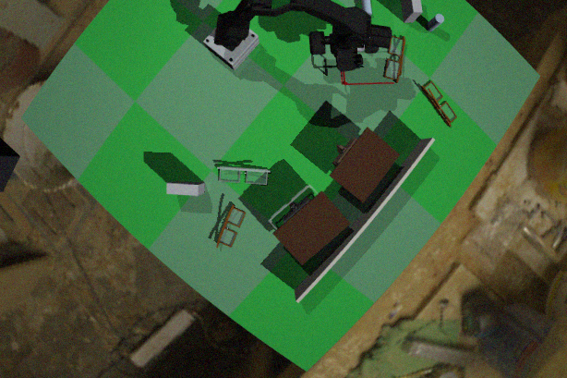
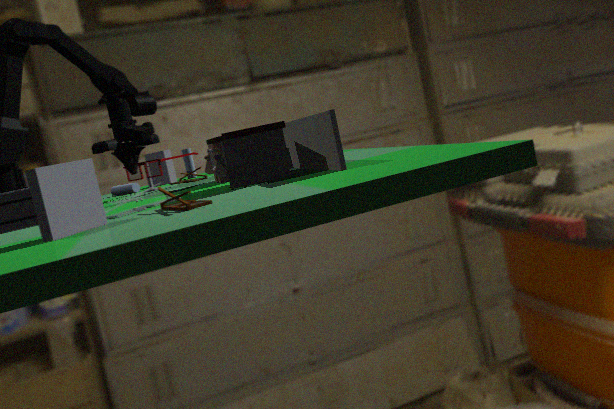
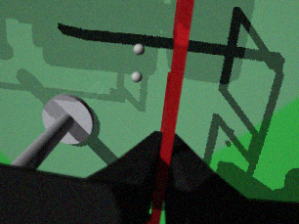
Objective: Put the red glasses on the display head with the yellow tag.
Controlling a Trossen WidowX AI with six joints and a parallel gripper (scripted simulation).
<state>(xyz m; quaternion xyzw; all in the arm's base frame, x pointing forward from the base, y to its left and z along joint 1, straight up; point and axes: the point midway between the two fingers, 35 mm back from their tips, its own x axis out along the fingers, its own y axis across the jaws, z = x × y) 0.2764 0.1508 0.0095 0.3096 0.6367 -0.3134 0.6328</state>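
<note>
The round-headed pin is 6 cm to the left of my gripper tip, 4 cm below it and 4 cm ahead of it. Also, from my gripper tip: white-edged backboard: 36 cm to the right, 33 cm ahead.
</note>
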